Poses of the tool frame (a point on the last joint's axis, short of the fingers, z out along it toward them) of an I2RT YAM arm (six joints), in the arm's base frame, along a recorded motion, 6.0 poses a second.
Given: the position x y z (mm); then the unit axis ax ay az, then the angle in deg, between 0 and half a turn.
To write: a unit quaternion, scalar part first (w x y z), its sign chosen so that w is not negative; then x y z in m. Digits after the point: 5 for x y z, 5 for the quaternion.
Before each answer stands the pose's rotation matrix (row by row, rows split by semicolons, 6 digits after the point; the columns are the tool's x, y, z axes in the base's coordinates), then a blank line. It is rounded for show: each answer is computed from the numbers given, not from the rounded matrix.
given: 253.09 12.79 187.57 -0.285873 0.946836 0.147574 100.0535
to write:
-0.078578 -0.463234 0.882746; -0.172618 0.878431 0.445604; -0.981850 -0.117363 -0.148988

0.64243 -0.21908 0.72560 0.11309 0.25309 0.01279 0.18757
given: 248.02 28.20 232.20 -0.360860 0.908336 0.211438 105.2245
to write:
-0.098186 -0.617876 0.780121; -0.209841 0.779138 0.590686; -0.972793 -0.105704 -0.206156

0.60721 -0.28672 0.72171 0.16800 0.24802 0.02820 0.23220
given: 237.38 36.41 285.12 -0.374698 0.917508 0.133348 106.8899
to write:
-0.109345 -0.571266 0.813449; -0.316074 0.795863 0.516429; -0.942412 -0.200641 -0.267586

0.59559 -0.30099 0.73702 0.10712 0.23738 0.03641 0.28512
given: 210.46 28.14 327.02 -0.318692 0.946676 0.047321 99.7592
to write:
-0.050727 -0.399475 0.915340; -0.306202 0.878600 0.366472; -0.950614 -0.261689 -0.166889

0.64440 -0.24370 0.72392 0.03619 0.21046 0.02814 0.32702
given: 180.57 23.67 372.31 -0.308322 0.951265 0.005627 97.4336
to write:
-0.022016 -0.336822 0.941311; -0.325662 0.892603 0.311776; -0.945230 -0.299686 -0.129341

0.65978 -0.23169 0.71484 0.00423 0.18057 0.02367 0.37231
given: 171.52 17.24 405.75 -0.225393 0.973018 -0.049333 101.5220
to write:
-0.138795 -0.214779 0.966750; -0.311457 0.936131 0.163261; -0.940070 -0.278441 -0.196824

0.63256 -0.17457 0.75362 -0.03821 0.17152 0.01724 0.40575
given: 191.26 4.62 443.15 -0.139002 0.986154 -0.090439 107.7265
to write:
-0.279269 -0.092669 0.955731; -0.264959 0.964126 0.016061; -0.922933 -0.248744 -0.293804

0.58971 -0.11226 0.79643 -0.07304 0.19126 0.00462 0.44315
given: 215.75 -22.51 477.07 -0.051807 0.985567 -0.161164 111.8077
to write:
-0.367812 0.079603 0.926487; -0.219658 0.960696 -0.169746; -0.903585 -0.265944 -0.335870

0.56058 -0.04290 0.81615 -0.13346 0.21575 -0.02251 0.47707
